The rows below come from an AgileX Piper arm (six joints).
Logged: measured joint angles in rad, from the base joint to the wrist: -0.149 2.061 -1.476 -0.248 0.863 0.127; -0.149 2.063 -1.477 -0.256 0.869 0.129; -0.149 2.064 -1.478 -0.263 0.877 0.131; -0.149 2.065 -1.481 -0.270 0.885 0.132; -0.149 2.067 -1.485 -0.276 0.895 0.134; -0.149 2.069 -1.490 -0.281 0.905 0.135; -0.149 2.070 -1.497 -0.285 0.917 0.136; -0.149 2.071 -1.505 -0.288 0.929 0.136; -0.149 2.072 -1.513 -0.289 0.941 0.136; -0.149 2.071 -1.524 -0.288 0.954 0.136; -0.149 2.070 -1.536 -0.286 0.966 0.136; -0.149 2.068 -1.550 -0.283 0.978 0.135; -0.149 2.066 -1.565 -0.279 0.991 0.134; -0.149 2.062 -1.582 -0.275 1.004 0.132; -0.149 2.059 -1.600 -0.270 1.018 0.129; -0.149 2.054 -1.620 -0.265 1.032 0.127; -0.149 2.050 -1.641 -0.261 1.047 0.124; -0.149 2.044 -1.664 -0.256 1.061 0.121; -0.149 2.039 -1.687 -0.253 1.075 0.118; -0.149 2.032 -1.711 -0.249 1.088 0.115; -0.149 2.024 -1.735 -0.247 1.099 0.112; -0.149 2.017 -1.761 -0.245 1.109 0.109; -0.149 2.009 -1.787 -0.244 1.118 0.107; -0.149 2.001 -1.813 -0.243 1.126 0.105
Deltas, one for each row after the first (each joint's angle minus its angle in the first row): 0.000 0.002 -0.001 -0.008 0.006 0.002; 0.000 0.003 -0.002 -0.015 0.014 0.004; 0.000 0.004 -0.005 -0.022 0.022 0.005; 0.000 0.006 -0.009 -0.028 0.032 0.007; 0.000 0.008 -0.014 -0.033 0.042 0.008; 0.000 0.009 -0.021 -0.037 0.054 0.009; 0.000 0.010 -0.029 -0.040 0.066 0.009; 0.000 0.011 -0.037 -0.041 0.078 0.009; 0.000 0.010 -0.048 -0.040 0.091 0.009; 0.000 0.009 -0.060 -0.038 0.103 0.009; 0.000 0.007 -0.074 -0.035 0.115 0.008; 0.000 0.005 -0.089 -0.031 0.128 0.007; 0.000 0.001 -0.106 -0.027 0.141 0.005; 0.000 -0.002 -0.124 -0.022 0.155 0.002; 0.000 -0.007 -0.144 -0.017 0.169 0.000; 0.000 -0.011 -0.165 -0.013 0.184 -0.003; 0.000 -0.017 -0.188 -0.008 0.198 -0.006; 0.000 -0.022 -0.211 -0.005 0.212 -0.009; 0.000 -0.029 -0.235 -0.001 0.225 -0.012; 0.000 -0.037 -0.259 0.001 0.236 -0.015; 0.000 -0.044 -0.285 0.003 0.246 -0.018; 0.000 -0.052 -0.311 0.004 0.255 -0.020; 0.000 -0.060 -0.337 0.005 0.263 -0.022
